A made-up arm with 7 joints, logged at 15 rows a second.
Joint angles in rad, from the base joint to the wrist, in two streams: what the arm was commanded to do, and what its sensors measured. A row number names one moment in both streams.
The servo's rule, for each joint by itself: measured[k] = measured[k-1] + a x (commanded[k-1-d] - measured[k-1]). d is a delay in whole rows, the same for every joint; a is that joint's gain. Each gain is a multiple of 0.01, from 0.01 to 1. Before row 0 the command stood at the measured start. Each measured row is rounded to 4 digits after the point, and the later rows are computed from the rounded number. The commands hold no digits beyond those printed.
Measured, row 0:
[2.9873, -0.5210, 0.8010, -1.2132, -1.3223, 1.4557, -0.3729]
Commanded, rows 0 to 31:
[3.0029, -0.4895, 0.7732, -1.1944, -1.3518, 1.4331, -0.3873]
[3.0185, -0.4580, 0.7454, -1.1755, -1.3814, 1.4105, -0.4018]
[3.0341, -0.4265, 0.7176, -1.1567, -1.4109, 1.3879, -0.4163]
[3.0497, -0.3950, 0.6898, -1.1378, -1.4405, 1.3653, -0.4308]
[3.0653, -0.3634, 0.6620, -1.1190, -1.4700, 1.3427, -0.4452]
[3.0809, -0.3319, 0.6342, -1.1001, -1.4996, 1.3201, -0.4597]
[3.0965, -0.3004, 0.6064, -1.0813, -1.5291, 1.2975, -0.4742]
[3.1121, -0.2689, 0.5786, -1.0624, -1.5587, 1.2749, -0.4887]
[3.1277, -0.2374, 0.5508, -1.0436, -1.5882, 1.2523, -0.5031]
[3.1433, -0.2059, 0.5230, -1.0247, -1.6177, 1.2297, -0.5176]
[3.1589, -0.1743, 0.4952, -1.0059, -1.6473, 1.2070, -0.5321]
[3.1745, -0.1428, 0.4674, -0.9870, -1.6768, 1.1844, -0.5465]
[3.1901, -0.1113, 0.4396, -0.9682, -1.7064, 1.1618, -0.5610]
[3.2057, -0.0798, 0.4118, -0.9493, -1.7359, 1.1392, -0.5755]
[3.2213, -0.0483, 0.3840, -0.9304, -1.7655, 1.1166, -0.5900]
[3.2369, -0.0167, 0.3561, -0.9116, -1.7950, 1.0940, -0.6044]
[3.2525, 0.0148, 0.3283, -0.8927, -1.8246, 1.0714, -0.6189]
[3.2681, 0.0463, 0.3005, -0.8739, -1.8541, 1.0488, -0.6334]
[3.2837, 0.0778, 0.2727, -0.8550, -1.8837, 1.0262, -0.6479]
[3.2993, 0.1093, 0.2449, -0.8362, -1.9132, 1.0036, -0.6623]
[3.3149, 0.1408, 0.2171, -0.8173, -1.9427, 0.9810, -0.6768]
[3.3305, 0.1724, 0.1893, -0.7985, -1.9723, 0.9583, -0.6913]
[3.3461, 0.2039, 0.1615, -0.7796, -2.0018, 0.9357, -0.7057]
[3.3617, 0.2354, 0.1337, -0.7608, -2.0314, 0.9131, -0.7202]
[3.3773, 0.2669, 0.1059, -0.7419, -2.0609, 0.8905, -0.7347]
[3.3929, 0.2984, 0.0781, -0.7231, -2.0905, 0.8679, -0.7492]
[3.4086, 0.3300, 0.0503, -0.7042, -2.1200, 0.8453, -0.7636]
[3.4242, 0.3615, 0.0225, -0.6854, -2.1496, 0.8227, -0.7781]
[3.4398, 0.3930, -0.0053, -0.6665, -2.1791, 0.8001, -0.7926]
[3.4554, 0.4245, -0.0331, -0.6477, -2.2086, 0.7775, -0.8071]
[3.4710, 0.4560, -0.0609, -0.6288, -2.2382, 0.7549, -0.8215]
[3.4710, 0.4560, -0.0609, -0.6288, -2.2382, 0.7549, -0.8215]
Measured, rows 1 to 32:
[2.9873, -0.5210, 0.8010, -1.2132, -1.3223, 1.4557, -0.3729]
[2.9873, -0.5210, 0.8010, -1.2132, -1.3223, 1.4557, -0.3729]
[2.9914, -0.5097, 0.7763, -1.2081, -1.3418, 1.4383, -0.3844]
[2.9984, -0.4911, 0.7488, -1.1993, -1.3679, 1.4169, -0.3983]
[3.0077, -0.4678, 0.7210, -1.1878, -1.3963, 1.3946, -0.4127]
[3.0186, -0.4416, 0.6932, -1.1743, -1.4255, 1.3720, -0.4272]
[3.0307, -0.4134, 0.6654, -1.1594, -1.4549, 1.3494, -0.4416]
[3.0438, -0.3841, 0.6376, -1.1434, -1.4844, 1.3268, -0.4561]
[3.0575, -0.3540, 0.6098, -1.1266, -1.5139, 1.3042, -0.4706]
[3.0717, -0.3234, 0.5820, -1.1093, -1.5435, 1.2816, -0.4851]
[3.0863, -0.2924, 0.5542, -1.0916, -1.5730, 1.2590, -0.4995]
[3.1011, -0.2613, 0.5264, -1.0735, -1.6025, 1.2364, -0.5140]
[3.1161, -0.2300, 0.4986, -1.0552, -1.6321, 1.2138, -0.5285]
[3.1313, -0.1986, 0.4708, -1.0368, -1.6616, 1.1912, -0.5429]
[3.1466, -0.1672, 0.4430, -1.0183, -1.6912, 1.1686, -0.5574]
[3.1620, -0.1357, 0.4152, -0.9997, -1.7207, 1.1460, -0.5719]
[3.1774, -0.1042, 0.3874, -0.9810, -1.7503, 1.1234, -0.5864]
[3.1929, -0.0727, 0.3595, -0.9623, -1.7798, 1.1008, -0.6008]
[3.2084, -0.0412, 0.3317, -0.9435, -1.8094, 1.0782, -0.6153]
[3.2239, -0.0097, 0.3039, -0.9247, -1.8389, 1.0556, -0.6298]
[3.2394, 0.0218, 0.2761, -0.9059, -1.8685, 1.0330, -0.6443]
[3.2550, 0.0533, 0.2483, -0.8871, -1.8980, 1.0104, -0.6587]
[3.2706, 0.0848, 0.2205, -0.8683, -1.9275, 0.9878, -0.6732]
[3.2862, 0.1163, 0.1927, -0.8495, -1.9571, 0.9651, -0.6877]
[3.3018, 0.1478, 0.1649, -0.8306, -1.9866, 0.9425, -0.7021]
[3.3174, 0.1793, 0.1371, -0.8118, -2.0162, 0.9199, -0.7166]
[3.3330, 0.2108, 0.1093, -0.7929, -2.0457, 0.8973, -0.7311]
[3.3486, 0.2423, 0.0815, -0.7741, -2.0753, 0.8747, -0.7456]
[3.3642, 0.2739, 0.0537, -0.7552, -2.1048, 0.8521, -0.7600]
[3.3798, 0.3054, 0.0259, -0.7364, -2.1344, 0.8295, -0.7745]
[3.3954, 0.3369, -0.0019, -0.7175, -2.1639, 0.8069, -0.7890]
[3.4110, 0.3684, -0.0297, -0.6987, -2.1934, 0.7843, -0.8035]
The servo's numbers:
d 2
a 0.26 0.36 0.89 0.27 0.66 0.77 0.80

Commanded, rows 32 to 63:
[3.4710, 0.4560, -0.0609, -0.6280, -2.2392, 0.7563, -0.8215]
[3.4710, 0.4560, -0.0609, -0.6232, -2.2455, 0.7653, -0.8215]
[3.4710, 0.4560, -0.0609, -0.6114, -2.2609, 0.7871, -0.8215]
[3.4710, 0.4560, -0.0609, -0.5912, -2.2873, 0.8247, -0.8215]
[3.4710, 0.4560, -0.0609, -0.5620, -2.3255, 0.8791, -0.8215]
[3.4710, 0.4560, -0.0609, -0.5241, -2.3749, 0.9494, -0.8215]
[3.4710, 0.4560, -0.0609, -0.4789, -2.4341, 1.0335, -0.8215]
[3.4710, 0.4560, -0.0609, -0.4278, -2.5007, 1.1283, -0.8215]
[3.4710, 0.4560, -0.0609, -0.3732, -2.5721, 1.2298, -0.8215]
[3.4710, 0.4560, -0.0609, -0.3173, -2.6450, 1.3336, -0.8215]
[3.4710, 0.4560, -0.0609, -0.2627, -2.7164, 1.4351, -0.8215]
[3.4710, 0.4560, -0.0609, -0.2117, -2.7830, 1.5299, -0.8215]
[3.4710, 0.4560, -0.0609, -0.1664, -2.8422, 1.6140, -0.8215]
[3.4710, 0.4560, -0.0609, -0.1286, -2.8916, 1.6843, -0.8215]
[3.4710, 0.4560, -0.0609, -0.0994, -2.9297, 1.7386, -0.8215]
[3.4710, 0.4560, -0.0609, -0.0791, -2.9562, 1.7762, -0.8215]
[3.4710, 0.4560, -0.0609, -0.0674, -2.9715, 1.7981, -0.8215]
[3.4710, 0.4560, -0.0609, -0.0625, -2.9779, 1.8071, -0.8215]
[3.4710, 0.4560, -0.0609, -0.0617, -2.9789, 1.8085, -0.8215]
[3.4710, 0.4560, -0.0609, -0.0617, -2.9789, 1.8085, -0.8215]
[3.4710, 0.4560, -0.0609, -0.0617, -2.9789, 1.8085, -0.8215]
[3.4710, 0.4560, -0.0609, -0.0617, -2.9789, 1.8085, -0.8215]
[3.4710, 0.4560, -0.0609, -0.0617, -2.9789, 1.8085, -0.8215]
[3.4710, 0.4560, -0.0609, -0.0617, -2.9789, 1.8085, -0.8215]
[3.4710, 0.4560, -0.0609, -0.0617, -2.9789, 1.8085, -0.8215]
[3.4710, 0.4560, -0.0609, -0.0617, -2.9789, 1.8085, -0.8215]
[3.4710, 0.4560, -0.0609, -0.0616, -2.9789, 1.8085, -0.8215]
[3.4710, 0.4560, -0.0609, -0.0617, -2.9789, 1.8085, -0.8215]
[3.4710, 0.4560, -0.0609, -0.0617, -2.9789, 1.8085, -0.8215]
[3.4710, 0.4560, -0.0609, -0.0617, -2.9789, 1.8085, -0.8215]
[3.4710, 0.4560, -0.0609, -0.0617, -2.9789, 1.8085, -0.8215]
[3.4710, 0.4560, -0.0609, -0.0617, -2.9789, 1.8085, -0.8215]
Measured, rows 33 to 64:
[3.4266, 0.3999, -0.0575, -0.6798, -2.2230, 0.7617, -0.8179]
[3.4381, 0.4201, -0.0605, -0.6660, -2.2330, 0.7565, -0.8208]
[3.4467, 0.4330, -0.0609, -0.6557, -2.2371, 0.7563, -0.8214]
[3.4530, 0.4413, -0.0609, -0.6469, -2.2426, 0.7632, -0.8215]
[3.4577, 0.4466, -0.0609, -0.6373, -2.2547, 0.7816, -0.8215]
[3.4612, 0.4500, -0.0609, -0.6249, -2.2762, 0.8148, -0.8215]
[3.4637, 0.4522, -0.0609, -0.6079, -2.3087, 0.8643, -0.8215]
[3.4656, 0.4536, -0.0609, -0.5853, -2.3524, 0.9298, -0.8215]
[3.4670, 0.4545, -0.0609, -0.5566, -2.4063, 1.0096, -0.8215]
[3.4680, 0.4550, -0.0609, -0.5218, -2.4686, 1.1010, -0.8215]
[3.4688, 0.4554, -0.0609, -0.4817, -2.5369, 1.2002, -0.8215]
[3.4694, 0.4556, -0.0609, -0.4373, -2.6082, 1.3029, -0.8215]
[3.4698, 0.4557, -0.0609, -0.3902, -2.6796, 1.4047, -0.8215]
[3.4701, 0.4558, -0.0609, -0.3420, -2.7478, 1.5011, -0.8215]
[3.4703, 0.4559, -0.0609, -0.2946, -2.8101, 1.5880, -0.8215]
[3.4705, 0.4559, -0.0609, -0.2498, -2.8639, 1.6622, -0.8215]
[3.4706, 0.4559, -0.0609, -0.2092, -2.9073, 1.7210, -0.8215]
[3.4707, 0.4559, -0.0609, -0.1741, -2.9396, 1.7635, -0.8215]
[3.4708, 0.4559, -0.0609, -0.1453, -2.9607, 1.7901, -0.8215]
[3.4709, 0.4559, -0.0609, -0.1229, -2.9721, 1.8032, -0.8215]
[3.4709, 0.4559, -0.0609, -0.1064, -2.9766, 1.8073, -0.8215]
[3.4709, 0.4559, -0.0609, -0.0943, -2.9781, 1.8082, -0.8215]
[3.4709, 0.4559, -0.0609, -0.0855, -2.9786, 1.8084, -0.8215]
[3.4709, 0.4559, -0.0609, -0.0791, -2.9788, 1.8085, -0.8215]
[3.4709, 0.4559, -0.0609, -0.0744, -2.9789, 1.8085, -0.8215]
[3.4709, 0.4559, -0.0609, -0.0710, -2.9789, 1.8085, -0.8215]
[3.4709, 0.4559, -0.0609, -0.0685, -2.9789, 1.8085, -0.8215]
[3.4709, 0.4559, -0.0609, -0.0667, -2.9789, 1.8085, -0.8215]
[3.4709, 0.4559, -0.0609, -0.0653, -2.9789, 1.8085, -0.8215]
[3.4709, 0.4559, -0.0609, -0.0643, -2.9789, 1.8085, -0.8215]
[3.4709, 0.4559, -0.0609, -0.0636, -2.9789, 1.8085, -0.8215]
[3.4709, 0.4559, -0.0609, -0.0631, -2.9789, 1.8085, -0.8215]

